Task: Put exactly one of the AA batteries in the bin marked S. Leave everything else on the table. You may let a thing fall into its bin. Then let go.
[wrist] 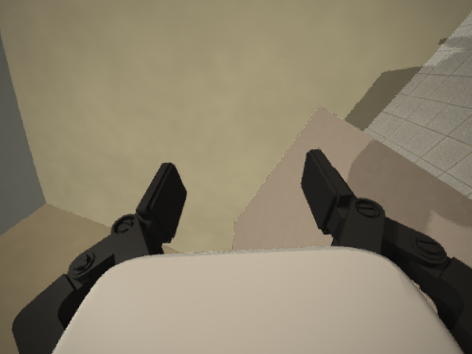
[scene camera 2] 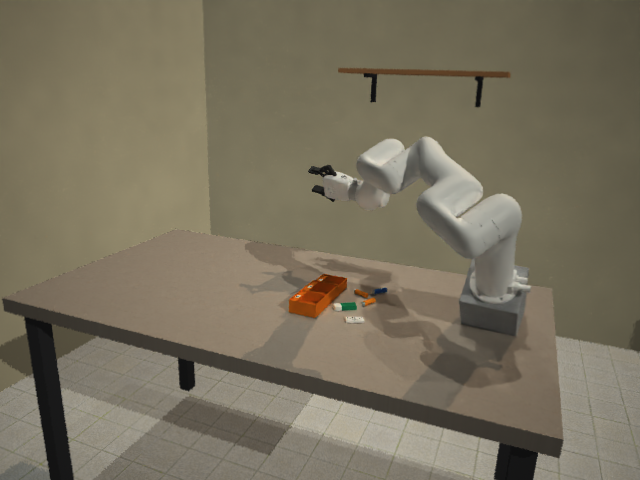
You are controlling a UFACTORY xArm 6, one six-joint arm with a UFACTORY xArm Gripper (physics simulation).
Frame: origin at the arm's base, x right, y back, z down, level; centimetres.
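Seen in the pictures: gripper, fingertip midpoint: (wrist: 240, 173) (scene camera 2: 311, 178); arm's base, origin of the base link: (scene camera 2: 494, 284).
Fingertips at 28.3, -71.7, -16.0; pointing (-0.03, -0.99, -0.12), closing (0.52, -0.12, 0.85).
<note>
Pixels of each thing's top centre, then the offset from my fingertips to it, as dx, dy, dz.
- orange bin tray, middle of its top: (scene camera 2: 319, 287) -34.0, +22.3, +25.8
- small blue piece, middle of its top: (scene camera 2: 379, 288) -19.8, +36.4, +28.3
- white block, middle of its top: (scene camera 2: 345, 304) -36.2, +32.0, +28.4
- small white piece with dark marks, middle of its top: (scene camera 2: 354, 318) -42.1, +37.8, +29.0
An orange bin tray (scene camera 2: 303, 307) with several compartments stands on the table; small white labels sit along its left rim, too small to read, so I cannot tell which is S. To its right lie two small orange cylinders, one at the back (scene camera 2: 360, 293) and one nearer the front (scene camera 2: 368, 302), which look like AA batteries. A small blue piece (scene camera 2: 380, 291) lies behind them; its kind is unclear. My gripper (scene camera 2: 311, 179) (wrist: 240, 173) is open and empty, high above the table and pointing sideways toward the left. The batteries and the tray do not show in the wrist view.
A green and white block (scene camera 2: 345, 306) lies close to the tray's right side, and a small white piece with dark marks (scene camera 2: 354, 319) lies in front of it. The robot's grey base block (scene camera 2: 488, 314) stands at the table's right. A wooden shelf (scene camera 2: 423, 72) hangs on the back wall.
</note>
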